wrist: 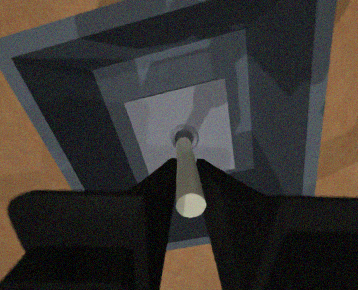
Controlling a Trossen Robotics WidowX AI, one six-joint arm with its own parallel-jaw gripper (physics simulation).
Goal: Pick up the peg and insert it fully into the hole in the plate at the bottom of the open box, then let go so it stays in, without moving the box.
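Observation:
A pale cylindrical peg is held between the black fingers of my gripper; its near end faces the camera and its far end points down into the box. The light grey plate lies on the bottom of the open blue-grey box. The hole is near the plate's middle, with a ring around it. The peg's far end overlaps the lower part of the hole in the wrist view; whether it is in the hole or above it I cannot tell. A shadow runs from the hole to the plate's upper right.
The box walls rise around the plate on all sides, and the gripper's fingers cover part of the near wall. The box's right rim stands at the right. An orange-brown table top surrounds the box.

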